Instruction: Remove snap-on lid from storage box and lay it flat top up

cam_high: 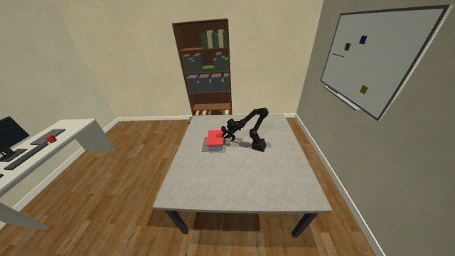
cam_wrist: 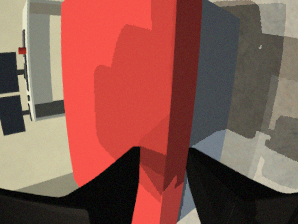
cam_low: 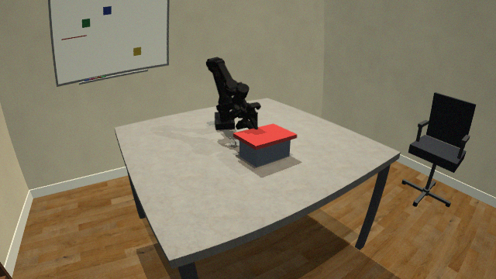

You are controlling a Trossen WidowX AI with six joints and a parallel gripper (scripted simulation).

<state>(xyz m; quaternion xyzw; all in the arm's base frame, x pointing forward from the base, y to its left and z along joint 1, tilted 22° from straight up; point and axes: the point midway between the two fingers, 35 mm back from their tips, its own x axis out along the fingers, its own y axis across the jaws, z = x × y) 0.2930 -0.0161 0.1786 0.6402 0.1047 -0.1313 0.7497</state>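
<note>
My hand is 10 cm short of the red lid and 2 cm above it. Round my hand: grey storage box: 10 cm ahead, 7 cm below.
</note>
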